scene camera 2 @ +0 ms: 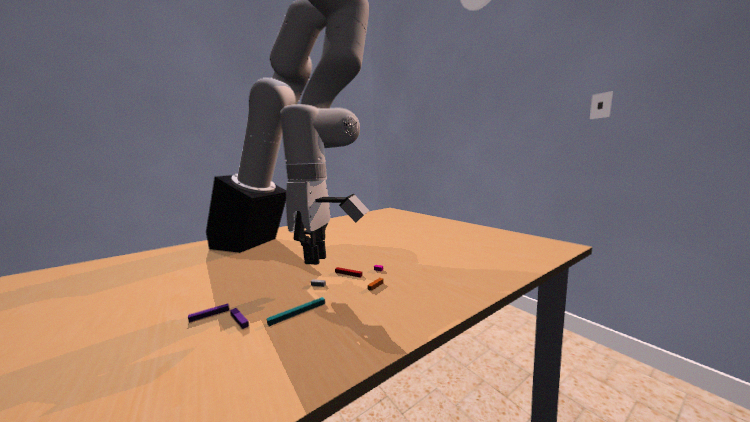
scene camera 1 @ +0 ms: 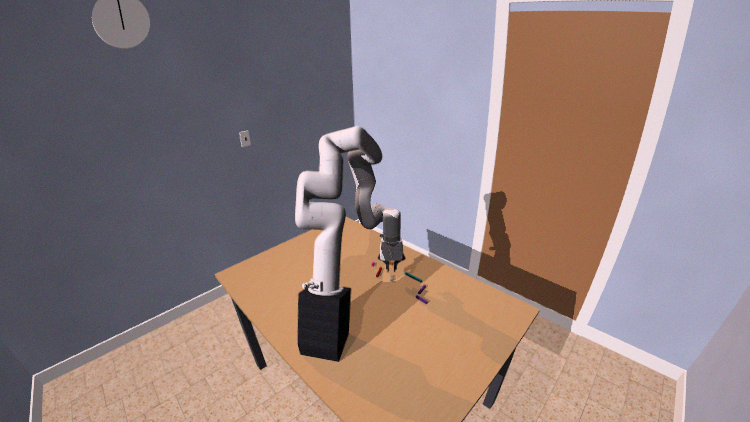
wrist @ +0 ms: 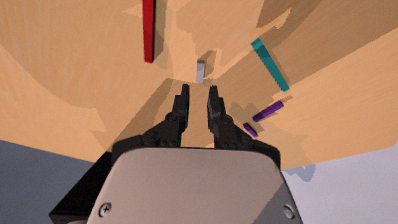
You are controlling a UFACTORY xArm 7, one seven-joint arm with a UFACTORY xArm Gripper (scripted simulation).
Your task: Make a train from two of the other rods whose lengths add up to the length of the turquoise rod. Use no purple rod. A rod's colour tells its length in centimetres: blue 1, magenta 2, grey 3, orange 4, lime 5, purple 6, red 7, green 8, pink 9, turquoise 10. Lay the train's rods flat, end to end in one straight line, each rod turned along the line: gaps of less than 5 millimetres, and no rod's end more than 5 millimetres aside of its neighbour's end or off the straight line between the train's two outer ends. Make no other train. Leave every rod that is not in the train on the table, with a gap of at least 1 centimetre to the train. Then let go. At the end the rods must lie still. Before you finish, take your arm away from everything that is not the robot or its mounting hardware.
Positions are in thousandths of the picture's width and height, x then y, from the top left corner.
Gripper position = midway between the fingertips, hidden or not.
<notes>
In view: my gripper (scene camera 2: 421, 620).
My gripper also shows in the wrist view (wrist: 501, 422).
</notes>
